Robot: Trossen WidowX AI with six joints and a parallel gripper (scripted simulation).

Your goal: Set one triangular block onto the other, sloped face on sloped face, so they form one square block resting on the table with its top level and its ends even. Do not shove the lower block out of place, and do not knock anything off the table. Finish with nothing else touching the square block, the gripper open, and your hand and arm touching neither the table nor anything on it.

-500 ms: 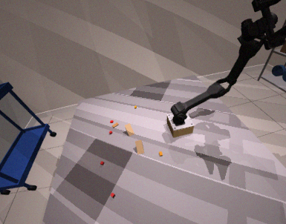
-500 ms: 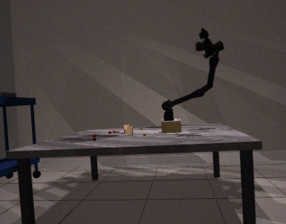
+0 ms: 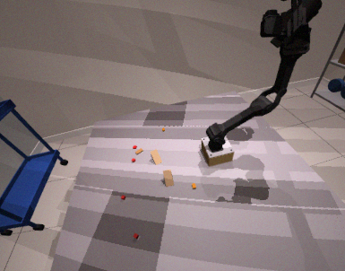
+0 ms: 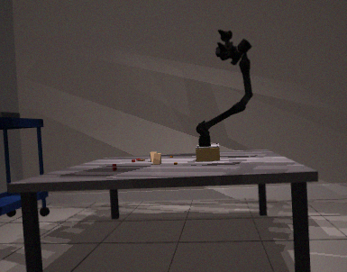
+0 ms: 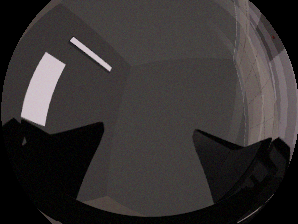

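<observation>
My gripper tip is 67 cm above the tan triangular block, 39 cm short of it and 10 cm to the left of it.
</observation>
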